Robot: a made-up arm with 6 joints. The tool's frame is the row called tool. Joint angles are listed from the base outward. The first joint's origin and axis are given. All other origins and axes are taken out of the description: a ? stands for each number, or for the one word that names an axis. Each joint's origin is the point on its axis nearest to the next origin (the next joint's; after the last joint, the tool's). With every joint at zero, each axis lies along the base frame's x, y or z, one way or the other. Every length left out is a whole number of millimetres.
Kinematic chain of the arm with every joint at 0, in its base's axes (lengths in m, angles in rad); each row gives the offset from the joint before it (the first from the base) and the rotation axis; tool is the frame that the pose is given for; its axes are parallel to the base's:
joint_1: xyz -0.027 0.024 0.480 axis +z
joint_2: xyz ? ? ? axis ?
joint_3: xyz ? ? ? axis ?
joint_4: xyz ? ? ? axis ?
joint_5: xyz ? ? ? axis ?
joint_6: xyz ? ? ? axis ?
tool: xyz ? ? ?
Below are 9 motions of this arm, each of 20 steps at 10 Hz.
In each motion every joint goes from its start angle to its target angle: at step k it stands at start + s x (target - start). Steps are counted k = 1, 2, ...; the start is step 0. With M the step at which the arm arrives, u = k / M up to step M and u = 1 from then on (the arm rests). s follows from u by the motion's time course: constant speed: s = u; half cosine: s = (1 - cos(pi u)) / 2; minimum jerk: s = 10 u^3 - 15 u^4 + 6 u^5.
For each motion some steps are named. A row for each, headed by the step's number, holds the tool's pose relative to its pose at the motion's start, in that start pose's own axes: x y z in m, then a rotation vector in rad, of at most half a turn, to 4 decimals.
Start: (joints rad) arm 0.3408 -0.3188 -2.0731 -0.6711 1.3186 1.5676
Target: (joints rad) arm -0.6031 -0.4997 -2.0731 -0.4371 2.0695 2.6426
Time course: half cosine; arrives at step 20
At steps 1, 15, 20:
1: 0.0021 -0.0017 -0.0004 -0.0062 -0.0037 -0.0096
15: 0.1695 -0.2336 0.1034 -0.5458 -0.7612 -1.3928
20: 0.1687 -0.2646 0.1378 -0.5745 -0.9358 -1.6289

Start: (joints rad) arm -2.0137 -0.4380 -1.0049 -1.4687 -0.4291 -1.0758
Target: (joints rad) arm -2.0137 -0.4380 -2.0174 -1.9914 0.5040 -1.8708
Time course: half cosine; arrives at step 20
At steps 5, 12, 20:
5: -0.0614 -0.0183 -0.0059 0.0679 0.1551 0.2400
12: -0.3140 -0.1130 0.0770 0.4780 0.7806 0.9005
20: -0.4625 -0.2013 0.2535 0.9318 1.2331 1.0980

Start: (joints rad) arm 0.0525 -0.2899 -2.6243 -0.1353 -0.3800 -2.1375
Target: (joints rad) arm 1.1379 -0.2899 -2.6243 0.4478 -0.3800 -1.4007
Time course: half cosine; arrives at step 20
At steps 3, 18, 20:
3: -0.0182 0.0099 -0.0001 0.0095 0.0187 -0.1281
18: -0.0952 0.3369 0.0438 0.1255 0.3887 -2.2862
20: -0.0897 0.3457 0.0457 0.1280 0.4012 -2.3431

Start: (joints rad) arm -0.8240 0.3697 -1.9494 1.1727 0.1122 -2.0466
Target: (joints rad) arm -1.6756 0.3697 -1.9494 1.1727 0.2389 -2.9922
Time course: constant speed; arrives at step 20
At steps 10, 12, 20:
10: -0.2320 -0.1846 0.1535 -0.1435 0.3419 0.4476
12: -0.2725 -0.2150 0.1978 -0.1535 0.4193 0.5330
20: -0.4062 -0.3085 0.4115 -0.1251 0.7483 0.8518

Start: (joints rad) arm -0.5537 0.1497 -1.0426 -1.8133 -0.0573 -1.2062
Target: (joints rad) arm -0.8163 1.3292 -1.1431 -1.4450 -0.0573 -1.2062
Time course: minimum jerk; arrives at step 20
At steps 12, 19, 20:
12: 0.3775 0.1424 -0.2265 0.2622 -0.6711 -0.4404
19: 0.6012 0.1737 -0.2275 0.4067 -0.9729 -0.6509
20: 0.6020 0.1738 -0.2274 0.4072 -0.9740 -0.6516

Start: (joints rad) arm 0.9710 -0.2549 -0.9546 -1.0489 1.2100 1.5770
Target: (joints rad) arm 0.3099 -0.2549 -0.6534 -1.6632 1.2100 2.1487
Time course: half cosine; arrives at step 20
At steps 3, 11, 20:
3: 0.0027 -0.0134 -0.0198 -0.0369 -0.0206 -0.0257
11: 0.0052 -0.1718 -0.1772 -0.3510 -0.2203 -0.2180
20: -0.0259 -0.3200 -0.2551 -0.5445 -0.3667 -0.3069

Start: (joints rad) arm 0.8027 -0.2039 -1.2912 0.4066 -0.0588 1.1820
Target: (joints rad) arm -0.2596 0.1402 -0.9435 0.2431 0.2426 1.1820
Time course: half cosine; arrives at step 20
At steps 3, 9, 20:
3: 0.0335 -0.0251 -0.0115 -0.0520 -0.0517 0.0069
9: 0.2812 -0.2074 -0.0057 -0.4094 -0.3872 -0.0339
20: 0.5674 -0.5117 0.2798 -0.9210 -0.8207 -0.4049

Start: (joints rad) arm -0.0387 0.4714 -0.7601 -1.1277 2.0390 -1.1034
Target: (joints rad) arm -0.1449 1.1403 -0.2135 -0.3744 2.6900 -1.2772
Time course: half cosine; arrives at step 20
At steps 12, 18, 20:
12: 0.2097 0.2144 -0.1011 0.8486 0.3434 0.9521
18: 0.1880 0.3202 -0.0925 1.3073 0.6207 1.3533
20: 0.1844 0.3260 -0.0900 1.3434 0.6450 1.3809

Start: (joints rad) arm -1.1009 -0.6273 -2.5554 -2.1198 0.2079 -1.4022
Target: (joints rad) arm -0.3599 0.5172 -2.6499 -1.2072 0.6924 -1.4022
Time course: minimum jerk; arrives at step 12
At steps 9, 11, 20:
9: 0.5750 -0.5893 0.3708 0.1260 -1.3892 -0.8657
11: 0.5690 -0.6683 0.4705 0.1176 -1.5699 -0.8827
20: 0.5682 -0.6723 0.4759 0.1170 -1.5793 -0.8830

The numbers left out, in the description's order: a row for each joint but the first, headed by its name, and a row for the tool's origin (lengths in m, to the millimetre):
joint_2: xyz -0.010 -0.058 0.000, axis +y
joint_3: xyz 0.076 0.000 0.405, axis +y
joint_4: xyz 0.111 0.000 -0.433, axis -z
joint_5: xyz -0.005 0.039 0.000, axis +y
joint_6: xyz 0.134 0.000 -0.176, axis -z
tool: xyz 0.007 -0.025 0.000

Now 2 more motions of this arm.
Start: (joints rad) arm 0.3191 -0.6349 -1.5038 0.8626 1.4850 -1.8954
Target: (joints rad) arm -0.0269 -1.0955 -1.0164 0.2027 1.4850 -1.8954
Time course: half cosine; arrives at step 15
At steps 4, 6, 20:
4: -0.0211 0.0350 0.0078 0.0152 0.1452 -0.0245
6: -0.0438 0.0752 0.0165 0.0359 0.3018 -0.0553
20: -0.1174 0.2367 0.0487 0.1502 0.8543 -0.2018

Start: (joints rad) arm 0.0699 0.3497 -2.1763 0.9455 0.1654 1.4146
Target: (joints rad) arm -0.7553 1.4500 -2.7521 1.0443 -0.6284 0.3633
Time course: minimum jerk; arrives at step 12
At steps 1, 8, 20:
1: 0.0048 0.0010 -0.0011 0.0050 -0.0054 0.0052
8: 0.7579 0.1085 0.2839 0.4026 -1.1388 0.7937
20: 0.8904 0.0781 0.4802 0.3476 -1.5222 0.9526

